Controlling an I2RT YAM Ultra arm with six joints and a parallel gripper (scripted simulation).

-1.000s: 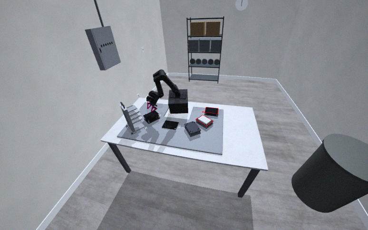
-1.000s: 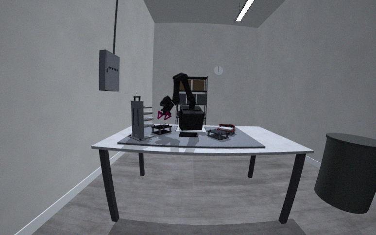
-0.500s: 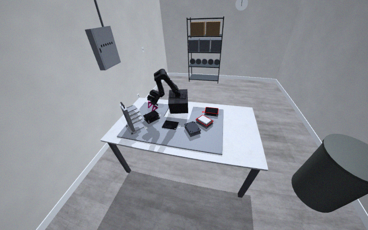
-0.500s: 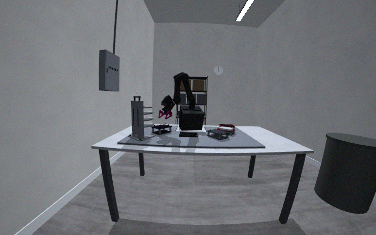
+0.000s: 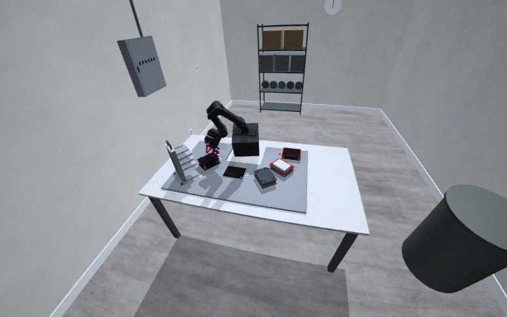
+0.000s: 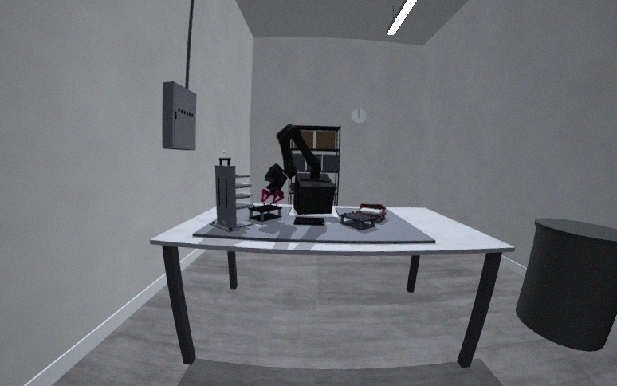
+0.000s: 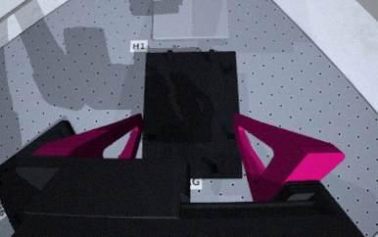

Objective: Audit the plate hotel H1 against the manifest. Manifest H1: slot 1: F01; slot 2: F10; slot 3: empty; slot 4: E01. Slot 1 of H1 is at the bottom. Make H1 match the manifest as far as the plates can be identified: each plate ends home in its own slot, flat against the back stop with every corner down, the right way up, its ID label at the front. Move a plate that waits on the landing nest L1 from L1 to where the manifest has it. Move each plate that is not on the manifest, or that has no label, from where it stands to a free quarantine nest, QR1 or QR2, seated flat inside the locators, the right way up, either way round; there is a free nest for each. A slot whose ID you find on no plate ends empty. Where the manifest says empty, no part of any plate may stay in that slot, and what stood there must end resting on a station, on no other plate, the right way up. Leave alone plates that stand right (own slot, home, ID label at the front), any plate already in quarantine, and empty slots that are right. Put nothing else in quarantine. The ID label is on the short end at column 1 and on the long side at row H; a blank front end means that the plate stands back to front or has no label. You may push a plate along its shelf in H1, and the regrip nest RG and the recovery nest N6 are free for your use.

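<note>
Right now my hand is 40 mm above the black regrip nest, 10 mm to the left of it and 10 mm short of it. From my hand the other things lie so: H1 tag (180 mm ahead, 90 mm below, 30 mm to the right).
</note>
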